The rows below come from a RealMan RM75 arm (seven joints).
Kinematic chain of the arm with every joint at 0, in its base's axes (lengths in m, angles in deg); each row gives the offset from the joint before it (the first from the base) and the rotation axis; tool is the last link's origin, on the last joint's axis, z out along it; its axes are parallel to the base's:
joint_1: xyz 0 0 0.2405 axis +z
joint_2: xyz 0 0 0 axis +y
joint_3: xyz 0 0 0.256 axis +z
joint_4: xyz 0 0 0 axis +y
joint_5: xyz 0 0 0.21 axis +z
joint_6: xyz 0 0 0 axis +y
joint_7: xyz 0 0 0.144 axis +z
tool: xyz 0 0 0
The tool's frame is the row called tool.
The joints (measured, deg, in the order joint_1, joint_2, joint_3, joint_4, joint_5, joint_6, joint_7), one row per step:
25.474 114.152 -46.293 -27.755 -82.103 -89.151 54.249
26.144 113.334 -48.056 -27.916 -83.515 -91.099 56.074
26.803 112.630 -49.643 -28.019 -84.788 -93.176 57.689
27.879 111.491 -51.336 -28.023 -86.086 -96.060 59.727
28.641 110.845 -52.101 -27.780 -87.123 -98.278 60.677
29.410 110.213 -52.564 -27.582 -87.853 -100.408 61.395
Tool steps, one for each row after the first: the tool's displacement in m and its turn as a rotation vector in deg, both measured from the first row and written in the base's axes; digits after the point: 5 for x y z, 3 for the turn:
-0.00531 -0.00216 -0.00172 -3.841 -0.686 2.124
-0.01040 -0.00499 -0.00333 -7.526 -1.228 4.194
-0.01694 -0.00755 -0.00214 -11.892 -1.769 6.832
-0.02101 -0.01024 -0.00164 -14.738 -2.018 8.718
-0.02509 -0.01207 0.00041 -16.954 -2.108 10.565

